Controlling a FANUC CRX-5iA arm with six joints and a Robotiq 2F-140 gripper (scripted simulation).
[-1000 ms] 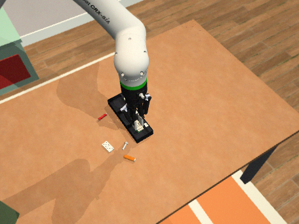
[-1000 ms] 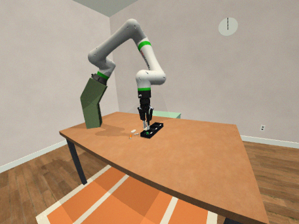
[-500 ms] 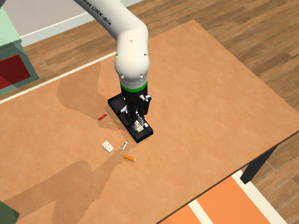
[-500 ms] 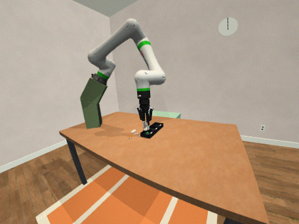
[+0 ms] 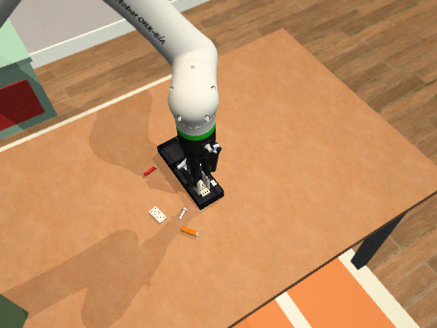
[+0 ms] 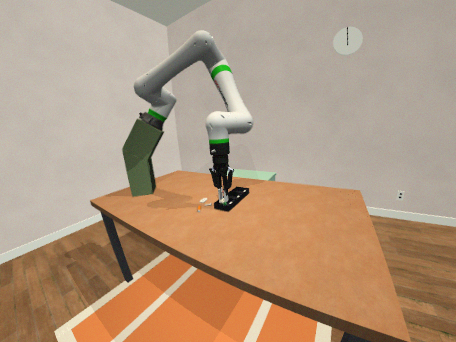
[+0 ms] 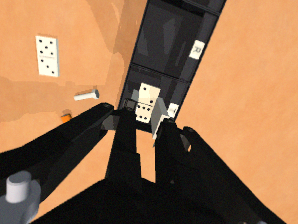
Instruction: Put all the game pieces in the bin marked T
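Right now the domino is 3 cm below my hand. The rest, counted from my hand: black three-compartment bin: 8 cm to the left, 5 cm below, 1 cm behind; green die: 5 cm below; white screw: 7 cm behind, 6 cm below, 3 cm to the right.
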